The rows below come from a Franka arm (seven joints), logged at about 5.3 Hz.
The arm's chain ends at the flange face. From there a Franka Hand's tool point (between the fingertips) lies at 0.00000 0.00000 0.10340 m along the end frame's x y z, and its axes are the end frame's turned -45 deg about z.
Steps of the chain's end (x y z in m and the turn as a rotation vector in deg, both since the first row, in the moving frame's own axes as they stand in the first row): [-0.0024 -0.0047 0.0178 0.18 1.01 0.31]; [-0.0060 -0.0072 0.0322 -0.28 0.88 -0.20]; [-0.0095 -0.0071 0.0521 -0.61 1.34 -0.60]
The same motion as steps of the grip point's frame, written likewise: [0.0031 -0.0040 0.0178 -0.59 0.84 0.31]; [0.0016 -0.0079 0.0322 -0.82 0.42 -0.20]; [-0.0008 -0.0093 0.0521 -1.38 0.52 -0.60]
